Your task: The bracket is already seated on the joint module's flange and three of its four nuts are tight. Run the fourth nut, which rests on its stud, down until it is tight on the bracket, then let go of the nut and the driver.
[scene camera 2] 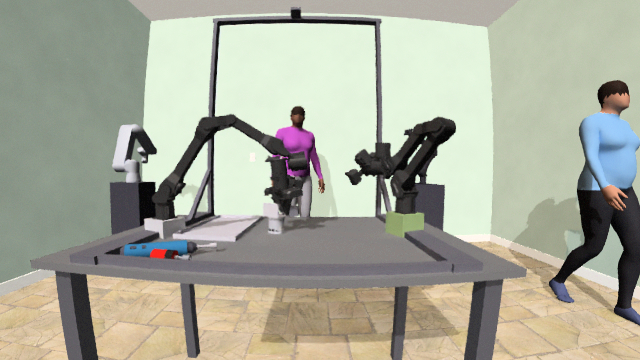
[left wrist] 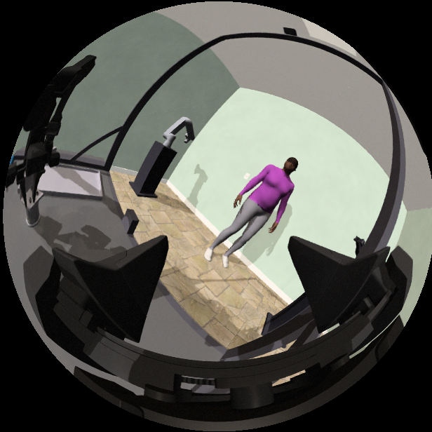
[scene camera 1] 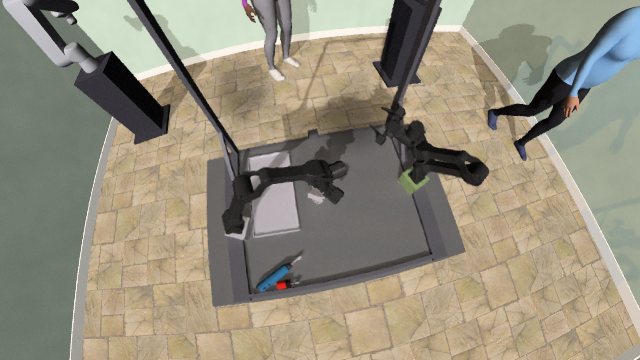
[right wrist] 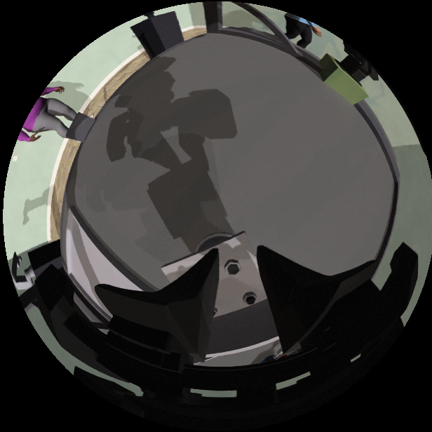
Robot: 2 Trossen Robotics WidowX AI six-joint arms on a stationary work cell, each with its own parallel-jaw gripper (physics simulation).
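Where they show: left gripper, fingertip midpoint: (scene camera 2: pixel 351 168) (scene camera 1: pixel 375 115); right gripper, fingertip midpoint: (scene camera 2: pixel 285 214) (scene camera 1: pixel 325 189); left arm's base at its link origin: (scene camera 2: pixel 404 212) (scene camera 1: pixel 416 176); right arm's base at its link origin: (scene camera 2: pixel 165 218) (scene camera 1: pixel 236 226).
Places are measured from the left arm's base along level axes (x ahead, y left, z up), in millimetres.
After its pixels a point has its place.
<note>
The white joint module (scene camera 2: pixel 275 228) (scene camera 1: pixel 315 197) (left wrist: pixel 33 216) stands upright on the table with the pale bracket (right wrist: pixel 235 287) (scene camera 2: pixel 270 209) @[y -168, x 463, z 12 mm] on top. In the right wrist view, one hex nut (right wrist: pixel 233 267) shows between my right fingertips, and another nut (right wrist: pixel 250 298) lies lower on the bracket. A third nut is partly hidden by the finger at the picture's left. My right gripper (right wrist: pixel 237 252) (scene camera 2: pixel 284 211) @[y -186, x 403, z -12 mm] points down over the bracket, partly open with a narrow gap, holding nothing. My left gripper (left wrist: pixel 230 242) (scene camera 1: pixel 377 117) @[y -303, x 62, z 167 mm] is wide open and empty, raised away from the module.
A blue driver (scene camera 1: pixel 274 278) @[y 31, x 796, z -38 mm] (scene camera 2: pixel 159 248) @[y 43, x 794, z -49 mm] and a red-handled tool (scene camera 1: pixel 283 285) @[y 76, x 778, z -45 mm] (scene camera 2: pixel 163 254) @[y 88, x 776, z -51 mm] lie at the table's near left. A pale tray (scene camera 1: pixel 275 212) @[y -234, x 650, z -74 mm] (scene camera 2: pixel 217 228) @[y -295, x 649, z -74 mm] lies left of the module. A raised rim (scene camera 2: pixel 280 267) @[y 215, x 518, z -60 mm] runs along the near table edge. Two people stand beyond the table.
</note>
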